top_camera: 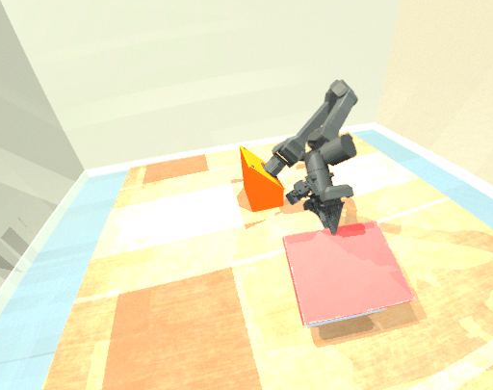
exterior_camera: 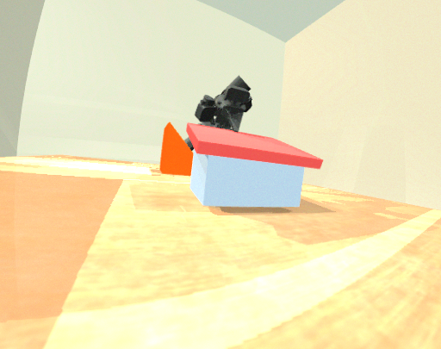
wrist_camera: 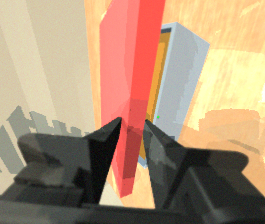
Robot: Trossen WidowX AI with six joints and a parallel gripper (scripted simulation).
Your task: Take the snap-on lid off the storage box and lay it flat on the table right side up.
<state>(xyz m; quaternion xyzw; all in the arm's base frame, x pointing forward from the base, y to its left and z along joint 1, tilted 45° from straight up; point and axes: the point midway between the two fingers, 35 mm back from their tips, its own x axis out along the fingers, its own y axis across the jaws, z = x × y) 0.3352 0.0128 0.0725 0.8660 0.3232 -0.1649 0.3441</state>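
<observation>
Now: gripper tip 8 cm short of the red lid and 2 cm above it. From my gripper tip the other things lie so: light blue storage box 9 cm below, 7 cm ahead.
</observation>
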